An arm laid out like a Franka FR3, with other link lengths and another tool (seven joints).
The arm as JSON. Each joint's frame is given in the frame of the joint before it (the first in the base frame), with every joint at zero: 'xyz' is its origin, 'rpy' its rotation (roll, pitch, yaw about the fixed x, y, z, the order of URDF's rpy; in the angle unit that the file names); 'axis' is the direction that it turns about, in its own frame. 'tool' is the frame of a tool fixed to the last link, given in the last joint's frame.
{
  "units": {
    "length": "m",
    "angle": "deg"
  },
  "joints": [
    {
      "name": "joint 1",
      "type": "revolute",
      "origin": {
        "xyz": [
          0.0,
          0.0,
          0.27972
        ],
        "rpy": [
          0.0,
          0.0,
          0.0
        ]
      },
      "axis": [
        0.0,
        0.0,
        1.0
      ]
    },
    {
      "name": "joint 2",
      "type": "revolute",
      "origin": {
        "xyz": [
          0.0,
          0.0,
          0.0
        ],
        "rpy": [
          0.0,
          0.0,
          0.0
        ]
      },
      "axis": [
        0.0,
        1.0,
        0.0
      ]
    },
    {
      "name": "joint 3",
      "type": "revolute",
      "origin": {
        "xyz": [
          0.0,
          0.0,
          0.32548
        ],
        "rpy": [
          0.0,
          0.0,
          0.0
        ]
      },
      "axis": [
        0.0,
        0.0,
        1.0
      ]
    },
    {
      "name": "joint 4",
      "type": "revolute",
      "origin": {
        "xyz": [
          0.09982,
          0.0,
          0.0
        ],
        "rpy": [
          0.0,
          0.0,
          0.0
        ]
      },
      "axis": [
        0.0,
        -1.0,
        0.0
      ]
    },
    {
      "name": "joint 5",
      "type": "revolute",
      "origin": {
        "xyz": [
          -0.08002,
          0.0,
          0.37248
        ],
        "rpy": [
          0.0,
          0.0,
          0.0
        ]
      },
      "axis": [
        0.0,
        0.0,
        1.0
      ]
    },
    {
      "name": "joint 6",
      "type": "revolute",
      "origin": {
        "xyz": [
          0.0,
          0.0,
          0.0
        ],
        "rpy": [
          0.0,
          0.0,
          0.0
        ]
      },
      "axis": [
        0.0,
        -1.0,
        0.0
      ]
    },
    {
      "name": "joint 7",
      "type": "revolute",
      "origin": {
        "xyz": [
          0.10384,
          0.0,
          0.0
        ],
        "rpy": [
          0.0,
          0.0,
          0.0
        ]
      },
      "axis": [
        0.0,
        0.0,
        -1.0
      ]
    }
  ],
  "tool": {
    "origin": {
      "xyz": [
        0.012,
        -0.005,
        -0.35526
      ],
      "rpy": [
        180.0,
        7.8,
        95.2
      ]
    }
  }
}
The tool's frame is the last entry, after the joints.
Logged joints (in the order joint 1, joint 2, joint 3, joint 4, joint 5, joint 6, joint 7), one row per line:
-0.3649 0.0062 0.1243 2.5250 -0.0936 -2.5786 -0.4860
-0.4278 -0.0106 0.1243 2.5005 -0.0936 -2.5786 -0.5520
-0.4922 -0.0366 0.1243 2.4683 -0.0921 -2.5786 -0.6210
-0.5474 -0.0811 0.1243 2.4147 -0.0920 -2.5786 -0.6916
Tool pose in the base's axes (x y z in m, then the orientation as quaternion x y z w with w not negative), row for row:
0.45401 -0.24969 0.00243 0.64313 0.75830 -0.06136 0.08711
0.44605 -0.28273 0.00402 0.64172 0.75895 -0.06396 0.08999
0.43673 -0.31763 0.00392 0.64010 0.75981 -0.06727 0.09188
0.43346 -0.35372 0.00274 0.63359 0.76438 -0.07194 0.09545
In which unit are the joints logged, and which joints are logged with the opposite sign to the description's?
The joints are logged in radians. Opposite sign: joint 2, joint 3, joint 4, joint 6.
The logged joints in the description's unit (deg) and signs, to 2 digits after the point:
-20.91 -0.36 -7.12 -144.67 -5.36 147.74 -27.85
-24.51 0.61 -7.12 -143.27 -5.36 147.74 -31.63
-28.20 2.10 -7.12 -141.42 -5.28 147.74 -35.58
-31.36 4.65 -7.12 -138.35 -5.27 147.74 -39.63

